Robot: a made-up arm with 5 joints. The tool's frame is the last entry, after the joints.
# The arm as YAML. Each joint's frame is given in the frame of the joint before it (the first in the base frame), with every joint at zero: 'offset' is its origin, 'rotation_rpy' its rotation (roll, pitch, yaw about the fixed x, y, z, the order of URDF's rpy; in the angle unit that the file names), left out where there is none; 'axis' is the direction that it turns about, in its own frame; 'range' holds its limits. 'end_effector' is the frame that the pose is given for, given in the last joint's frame.
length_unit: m
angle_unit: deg
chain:
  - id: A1
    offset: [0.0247, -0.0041, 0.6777]
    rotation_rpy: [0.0, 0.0, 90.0]
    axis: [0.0, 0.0, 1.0]
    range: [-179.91, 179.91]
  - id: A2
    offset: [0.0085, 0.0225, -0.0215]
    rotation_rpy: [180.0, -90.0, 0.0]
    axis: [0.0, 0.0, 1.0]
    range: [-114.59, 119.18]
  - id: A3
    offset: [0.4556, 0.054, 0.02]
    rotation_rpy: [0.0, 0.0, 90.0]
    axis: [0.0, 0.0, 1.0]
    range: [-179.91, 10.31]
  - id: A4
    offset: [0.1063, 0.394, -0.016]
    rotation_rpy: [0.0, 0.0, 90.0]
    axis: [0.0, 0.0, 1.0]
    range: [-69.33, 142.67]
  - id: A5
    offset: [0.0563, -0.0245, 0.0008]
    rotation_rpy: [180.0, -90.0, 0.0]
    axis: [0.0, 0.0, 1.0]
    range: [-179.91, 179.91]
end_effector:
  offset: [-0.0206, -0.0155, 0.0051]
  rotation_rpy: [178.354, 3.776, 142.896]
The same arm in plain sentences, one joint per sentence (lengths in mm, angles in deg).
The arm has five revolute joints in a row. What follows holds with every joint at zero, and every direction is one of the base frame's.
The first joint lies 24.7 mm along +x and 4.1 mm along -y and 677.7 mm along +z from the base frame's origin and rotates about +z, from -179.91 to 179.91 deg.
The second joint lies 22.5 mm along -x and 8.5 mm along +y and 21.5 mm along -z from the first joint and rotates about +y, from -114.59 to 119.18 deg.
The third joint lies 54 mm along +x and 20 mm along +y and 455.6 mm along +z from the second joint and rotates about +y, from -179.91 to 10.31 deg.
The fourth joint lies 106.3 mm along +x and 16 mm along -y and 394 mm along -z from the third joint and rotates about +y, from -69.33 to 142.67 deg.
The fifth joint lies 24.5 mm along +x and 0.8 mm along +y and 56.3 mm along -z from the fourth joint and rotates about -z, from -179.91 to 179.91 deg.
The tool frame, which is the frame that the pose is given for, lies 15.5 mm along -x and 20.6 mm along -y and 5.1 mm along -z from the fifth joint; its axes are the base frame's turned by roll -1.65, pitch -3.78 and yaw -52.9 deg (as in URDF: about the fixed x, then y, then z).

